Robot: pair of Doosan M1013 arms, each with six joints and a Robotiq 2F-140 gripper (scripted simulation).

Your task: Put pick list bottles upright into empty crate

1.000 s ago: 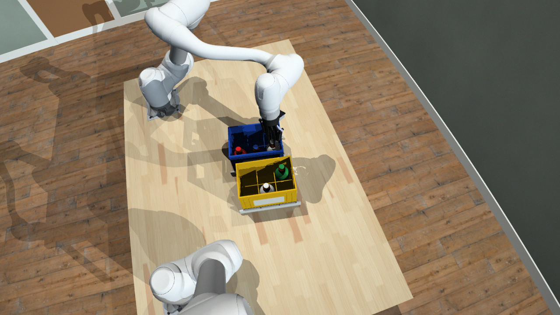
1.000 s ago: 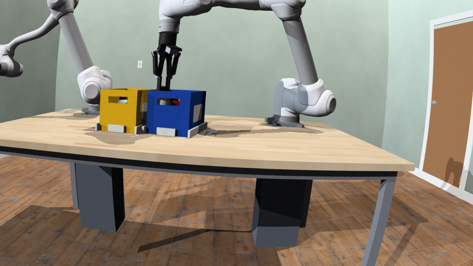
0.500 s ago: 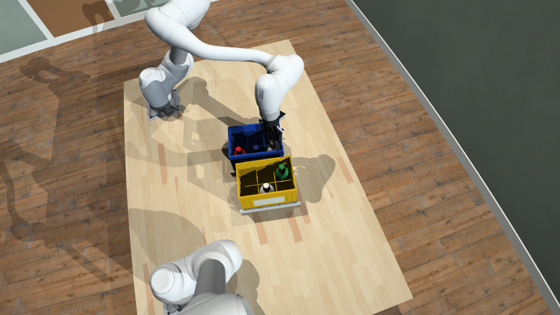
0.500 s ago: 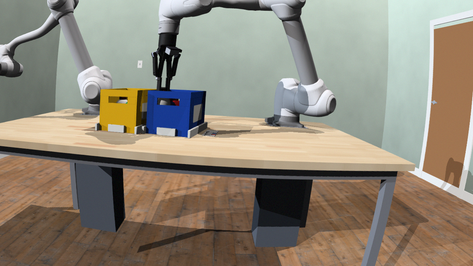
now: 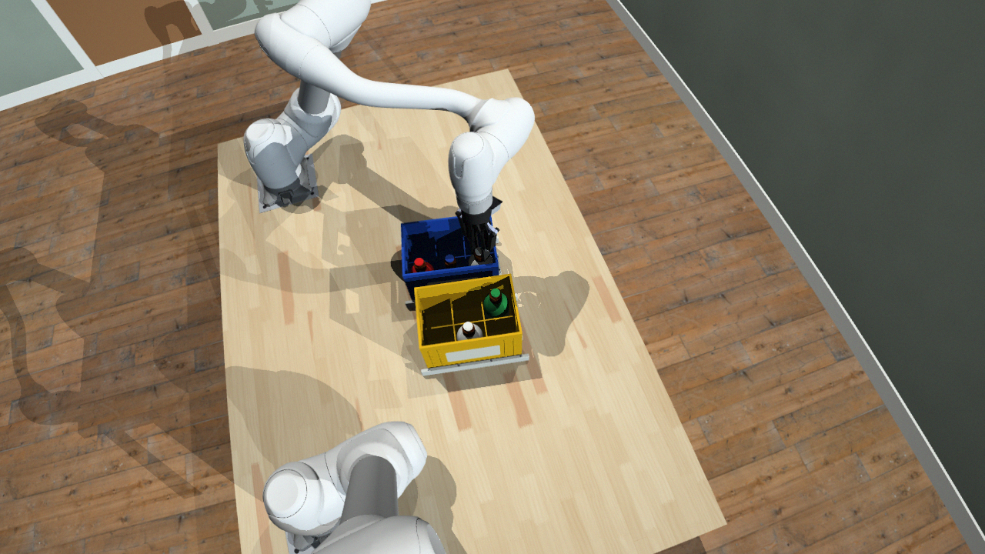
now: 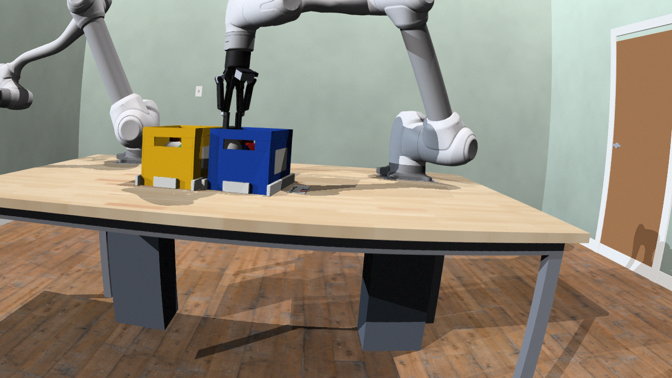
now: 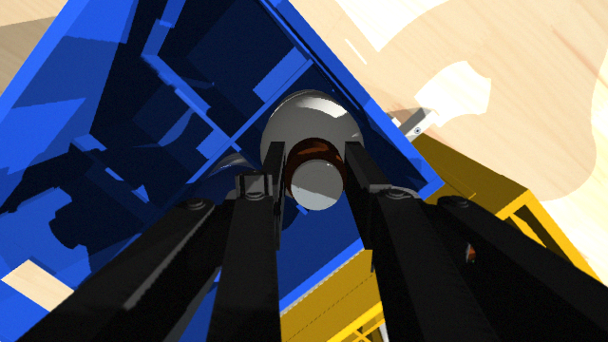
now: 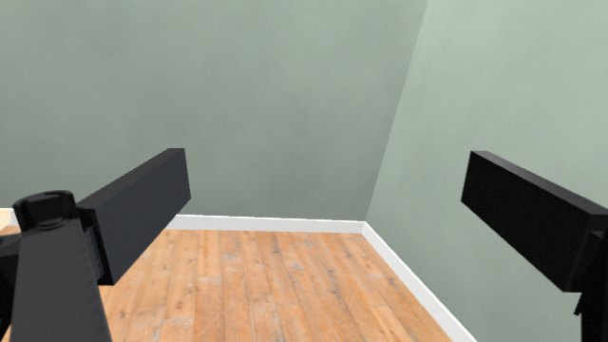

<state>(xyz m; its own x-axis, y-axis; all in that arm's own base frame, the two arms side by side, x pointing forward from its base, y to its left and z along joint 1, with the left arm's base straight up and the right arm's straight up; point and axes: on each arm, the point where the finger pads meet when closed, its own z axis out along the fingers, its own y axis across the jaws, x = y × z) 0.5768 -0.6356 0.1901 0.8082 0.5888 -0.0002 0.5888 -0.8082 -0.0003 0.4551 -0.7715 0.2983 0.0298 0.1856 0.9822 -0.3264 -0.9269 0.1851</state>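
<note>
The blue bottle is 100 mm below my left hand, 90 mm behind it and 10 mm to the left of it. Also, from my left hand: red bottle: 180 mm behind, 100 mm below, 30 mm to the left; then green bottle: 140 mm to the right, 100 mm below, 10 mm ahead; then blue crate: 110 mm below, 80 mm behind, 50 mm to the left.
</note>
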